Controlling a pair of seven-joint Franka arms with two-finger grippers.
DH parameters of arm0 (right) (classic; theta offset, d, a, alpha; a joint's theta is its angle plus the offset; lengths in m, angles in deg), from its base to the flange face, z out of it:
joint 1: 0 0.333 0 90
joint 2: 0 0 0 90
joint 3: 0 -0.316 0.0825 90
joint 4: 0 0 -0.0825 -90
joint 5: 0 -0.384 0 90
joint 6: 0 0 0.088 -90
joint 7: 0 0.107 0 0
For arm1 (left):
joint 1: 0 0.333 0 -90
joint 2: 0 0 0 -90
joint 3: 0 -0.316 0.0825 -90
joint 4: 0 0 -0.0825 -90
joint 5: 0 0.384 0 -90
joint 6: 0 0 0.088 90
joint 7: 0 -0.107 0 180
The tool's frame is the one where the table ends.
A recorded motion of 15 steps. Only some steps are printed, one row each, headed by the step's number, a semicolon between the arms.
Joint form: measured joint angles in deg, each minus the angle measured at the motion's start. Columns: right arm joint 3, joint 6, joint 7, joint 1, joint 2, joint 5, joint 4; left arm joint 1, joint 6, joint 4, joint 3, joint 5, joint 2, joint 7.
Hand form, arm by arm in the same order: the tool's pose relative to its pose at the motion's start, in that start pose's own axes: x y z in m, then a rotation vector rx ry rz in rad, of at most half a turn. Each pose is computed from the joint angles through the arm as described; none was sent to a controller.
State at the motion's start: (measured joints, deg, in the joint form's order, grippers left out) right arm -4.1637 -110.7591 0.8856 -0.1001 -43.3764 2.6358 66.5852; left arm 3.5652 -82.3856 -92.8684 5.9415 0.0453 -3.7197 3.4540
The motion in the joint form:
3: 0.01 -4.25 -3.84 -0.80 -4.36 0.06 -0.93; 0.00 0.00 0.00 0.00 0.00 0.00 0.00
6: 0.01 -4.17 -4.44 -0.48 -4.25 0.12 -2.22; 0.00 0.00 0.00 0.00 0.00 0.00 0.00
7: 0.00 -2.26 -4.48 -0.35 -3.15 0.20 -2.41; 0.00 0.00 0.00 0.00 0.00 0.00 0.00
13: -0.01 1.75 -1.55 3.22 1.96 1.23 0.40; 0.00 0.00 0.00 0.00 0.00 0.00 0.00
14: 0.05 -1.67 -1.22 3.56 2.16 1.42 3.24; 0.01 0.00 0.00 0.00 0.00 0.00 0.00
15: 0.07 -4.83 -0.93 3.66 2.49 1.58 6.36; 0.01 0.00 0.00 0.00 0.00 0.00 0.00
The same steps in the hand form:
3: 0.0092 0.0115 0.0435 0.0032 0.0146 -0.0519; 0.0000 0.0000 0.0000 0.0000 0.0000 0.0000
6: 0.0133 0.0078 0.0314 0.0011 0.0376 -0.0674; 0.0000 0.0000 0.0000 0.0000 0.0000 0.0000
7: 0.0108 0.0061 0.0182 -0.0011 0.0266 -0.0711; 0.0000 0.0000 0.0000 0.0000 0.0000 0.0000
13: -0.0057 -0.0410 -0.0195 -0.0216 -0.0031 -0.0909; 0.0000 0.0000 0.0000 0.0000 0.0000 0.0000
14: -0.0078 -0.0458 -0.0037 -0.0239 0.0107 -0.0948; 0.0000 -0.0001 0.0000 0.0000 0.0000 -0.0002
15: -0.0119 -0.0479 0.0129 -0.0252 0.0174 -0.0959; 0.0000 -0.0001 0.0000 0.0000 0.0000 -0.0002

